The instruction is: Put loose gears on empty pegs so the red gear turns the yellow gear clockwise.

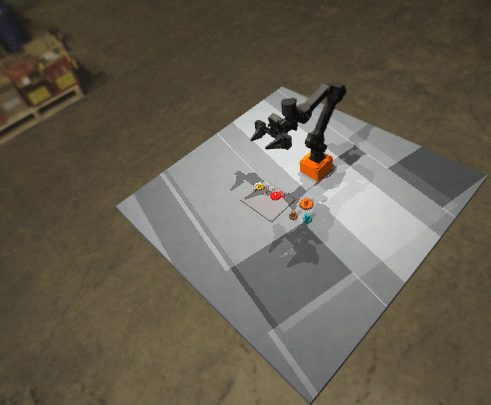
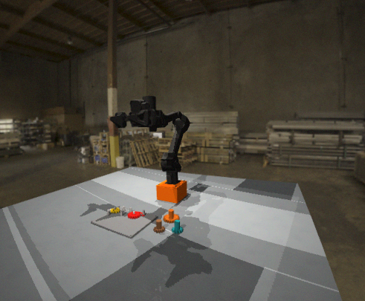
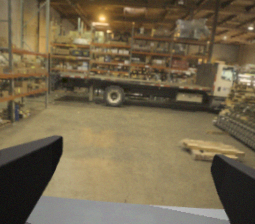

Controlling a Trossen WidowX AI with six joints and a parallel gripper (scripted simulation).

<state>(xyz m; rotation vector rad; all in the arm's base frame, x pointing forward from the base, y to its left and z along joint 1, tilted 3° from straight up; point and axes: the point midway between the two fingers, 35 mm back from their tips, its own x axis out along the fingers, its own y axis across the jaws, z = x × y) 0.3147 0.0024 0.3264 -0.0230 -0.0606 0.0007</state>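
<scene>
The orange gear is 13 cm behind my gripper tip, 13 cm to the left of it and 39 cm below it. The rest, counted from my gripper tip: red gear (7 cm behind, 2 cm to the right, 39 cm below); brown gear (4 cm behind, 13 cm to the left, 39 cm below); yellow gear (6 cm behind, 12 cm to the right, 39 cm below).
</scene>
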